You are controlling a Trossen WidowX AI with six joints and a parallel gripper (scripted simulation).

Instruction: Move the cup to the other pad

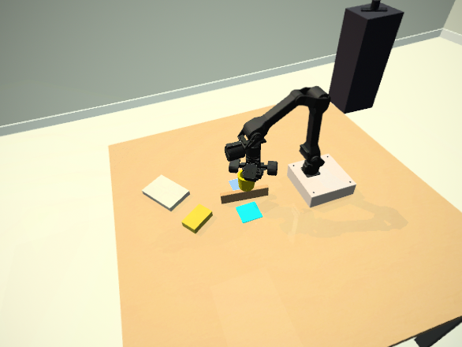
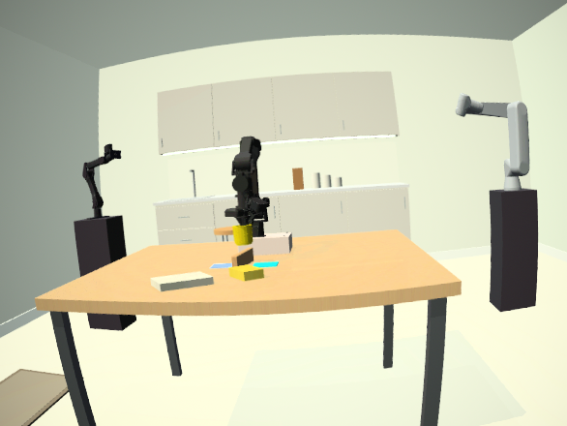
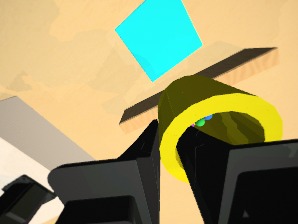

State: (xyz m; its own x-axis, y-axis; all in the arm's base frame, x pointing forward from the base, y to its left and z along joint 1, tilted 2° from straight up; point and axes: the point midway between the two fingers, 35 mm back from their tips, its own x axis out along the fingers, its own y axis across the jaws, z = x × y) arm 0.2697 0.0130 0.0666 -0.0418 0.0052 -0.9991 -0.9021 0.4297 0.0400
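Right now the bright cyan pad is 120 mm below my gripper tip, 60 mm to the left of it and 40 mm ahead of it. From my gripper tip the other things lie so: yellow cup 20 mm ahead, 10 mm to the right; pale blue pad 120 mm below, 100 mm to the right, 30 mm ahead; low wooden bar 90 mm below, 30 mm ahead, 20 mm to the right.
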